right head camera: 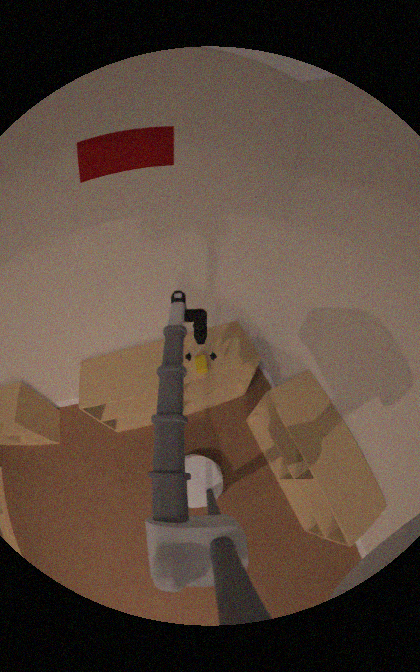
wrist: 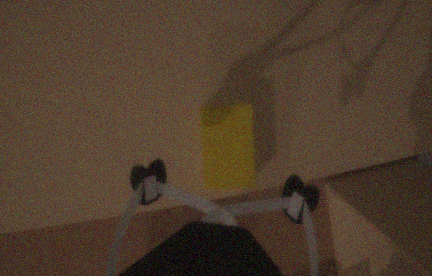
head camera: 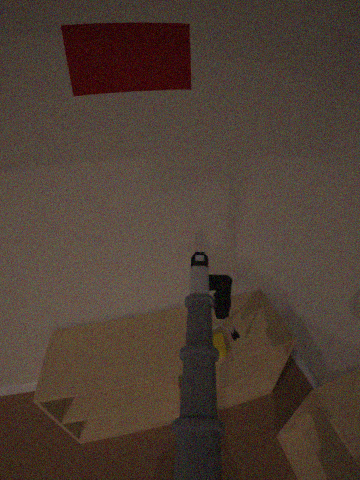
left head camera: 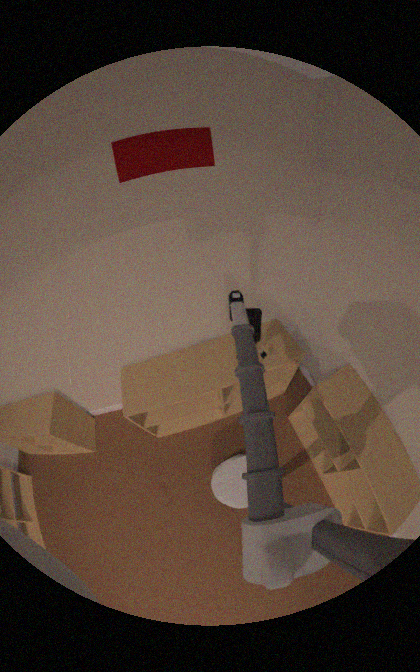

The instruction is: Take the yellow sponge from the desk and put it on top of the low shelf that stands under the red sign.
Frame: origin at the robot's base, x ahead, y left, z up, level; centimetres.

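Seen in the pictures: gripper, fingertip midpoint: (wrist: 224,182) (head camera: 219,338).
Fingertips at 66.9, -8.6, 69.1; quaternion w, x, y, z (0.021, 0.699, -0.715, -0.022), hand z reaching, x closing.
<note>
A point is followed by its place in that frame, as x, y, z.
The yellow sponge (head camera: 220,345) @[67.6, -9.8, 62.7] (right head camera: 201,365) (wrist: 228,147) @[69.3, -8.7, 62.7] lies flat on top of the low wooden shelf (head camera: 115,350) @[65.0, 39.7, 58.2] (left head camera: 175,365) (right head camera: 120,372) (wrist: 75,100) @[73.4, 14.1, 58.2], towards its right end. The red sign (head camera: 130,57) @[93.5, 21.9, 172.4] (left head camera: 164,154) (right head camera: 126,154) is on the wall above that shelf. My gripper (right head camera: 200,356) (wrist: 224,182) @[66.9, -8.7, 69.1] is open, its two dark fingertips wide apart and empty. It hangs above the shelf top, apart from the sponge; in the wrist view the sponge shows just beyond the fingertips. The arm hides the sponge in the left head view.
Another wooden unit (left head camera: 345,387) (right head camera: 300,392) stands to the right, close to the low shelf. A wooden box-like unit (left head camera: 72,420) (right head camera: 37,415) stands to the left. A round white object (left head camera: 227,482) (right head camera: 204,480) is on the floor below the arm. The wall runs behind the low shelf.
</note>
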